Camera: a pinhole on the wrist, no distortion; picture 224 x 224 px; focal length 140.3 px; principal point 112.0 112.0 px. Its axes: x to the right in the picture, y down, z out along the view. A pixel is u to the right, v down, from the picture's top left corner.
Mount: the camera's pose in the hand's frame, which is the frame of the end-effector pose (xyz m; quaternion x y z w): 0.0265 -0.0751 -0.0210 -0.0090 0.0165 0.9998 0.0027
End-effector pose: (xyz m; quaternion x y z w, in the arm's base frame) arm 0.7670 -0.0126 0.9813 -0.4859 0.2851 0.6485 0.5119
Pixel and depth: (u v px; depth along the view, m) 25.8 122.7 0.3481
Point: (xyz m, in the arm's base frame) 0.7398 0.3941 0.8983
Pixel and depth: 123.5 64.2 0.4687
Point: 0.5235 0.3313 1.1476
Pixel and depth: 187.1 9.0 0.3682
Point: 0.4585 0.1443 1.2388
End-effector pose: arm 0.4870 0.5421 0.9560 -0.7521 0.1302 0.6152 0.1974
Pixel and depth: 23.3 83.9 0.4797
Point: 0.1362 0.7365 0.5609
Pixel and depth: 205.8 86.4 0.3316
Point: 0.1801 0.6740 1.1022
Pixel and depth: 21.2 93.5 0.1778
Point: 0.3983 0.6620 0.8010
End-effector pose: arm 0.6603 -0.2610 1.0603 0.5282 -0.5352 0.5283 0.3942
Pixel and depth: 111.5 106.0 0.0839
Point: 0.7330 -0.3184 1.0871
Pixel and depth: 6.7 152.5 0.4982
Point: 0.8762 -0.7750 1.4096
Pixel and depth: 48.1 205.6 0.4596
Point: 1.0530 -0.6959 1.2772
